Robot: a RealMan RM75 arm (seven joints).
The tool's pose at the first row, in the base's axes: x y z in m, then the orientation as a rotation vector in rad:
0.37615 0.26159 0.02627 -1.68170 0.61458 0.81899
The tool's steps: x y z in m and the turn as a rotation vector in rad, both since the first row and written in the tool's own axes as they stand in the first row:
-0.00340 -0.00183 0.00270 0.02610 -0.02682 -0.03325
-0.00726 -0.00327 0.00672 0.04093 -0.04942 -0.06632
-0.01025 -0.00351 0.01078 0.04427 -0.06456 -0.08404
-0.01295 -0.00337 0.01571 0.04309 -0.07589 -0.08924
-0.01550 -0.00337 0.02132 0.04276 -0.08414 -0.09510
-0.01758 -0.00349 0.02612 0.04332 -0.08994 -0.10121
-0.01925 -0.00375 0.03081 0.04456 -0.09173 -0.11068
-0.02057 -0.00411 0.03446 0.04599 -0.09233 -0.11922
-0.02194 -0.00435 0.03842 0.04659 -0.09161 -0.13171
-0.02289 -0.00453 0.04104 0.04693 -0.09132 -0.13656
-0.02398 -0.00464 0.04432 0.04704 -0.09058 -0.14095
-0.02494 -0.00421 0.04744 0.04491 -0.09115 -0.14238
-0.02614 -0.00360 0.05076 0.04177 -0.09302 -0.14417
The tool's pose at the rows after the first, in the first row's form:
0.37485 0.26462 0.02964 -1.65058 0.57513 0.80529
0.37270 0.26882 0.03293 -1.63141 0.53545 0.79309
0.37018 0.27277 0.03481 -1.62359 0.51075 0.79081
0.36737 0.27747 0.03611 -1.61967 0.49815 0.79637
0.36463 0.28286 0.03727 -1.61665 0.48734 0.79869
0.36244 0.28751 0.03826 -1.61411 0.47827 0.79855
0.36063 0.29209 0.03903 -1.61353 0.46922 0.79263
0.35932 0.29569 0.03974 -1.61323 0.46186 0.78639
0.35783 0.29956 0.04037 -1.61490 0.45168 0.77665
0.35684 0.30213 0.04084 -1.61544 0.44777 0.77282
0.35557 0.30532 0.04127 -1.61635 0.44448 0.76906
0.35400 0.30822 0.04130 -1.61816 0.44215 0.76937
0.35211 0.31126 0.04137 -1.62023 0.43830 0.77084

